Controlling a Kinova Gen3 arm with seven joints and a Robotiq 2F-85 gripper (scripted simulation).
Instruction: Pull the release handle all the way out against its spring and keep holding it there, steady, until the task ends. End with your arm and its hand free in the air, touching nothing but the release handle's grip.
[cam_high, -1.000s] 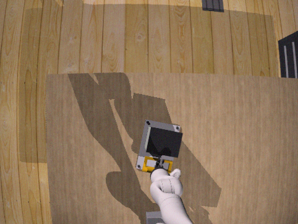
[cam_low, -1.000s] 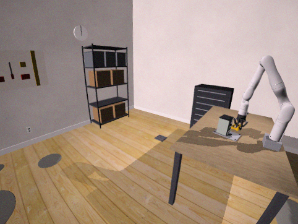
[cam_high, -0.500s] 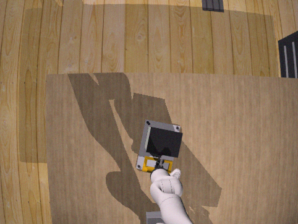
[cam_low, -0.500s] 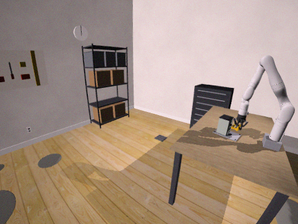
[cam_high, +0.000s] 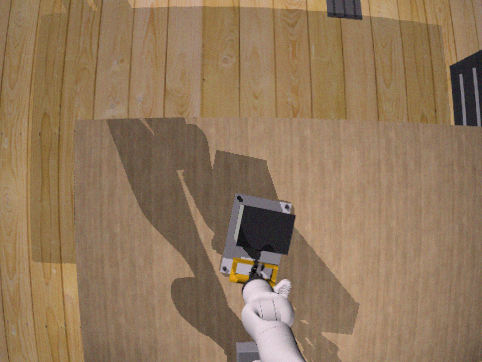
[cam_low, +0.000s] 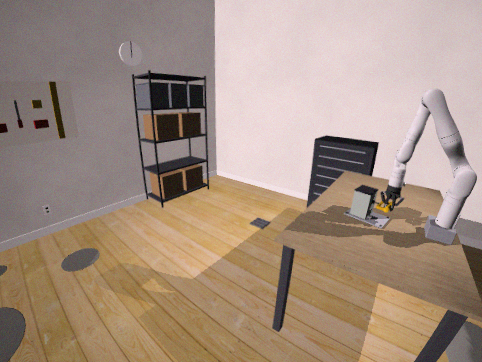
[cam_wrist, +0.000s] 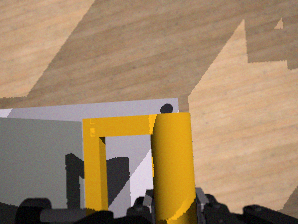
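My hand is 110 mm short of the grey base plate, 30 mm to the left of it and 100 mm above it.
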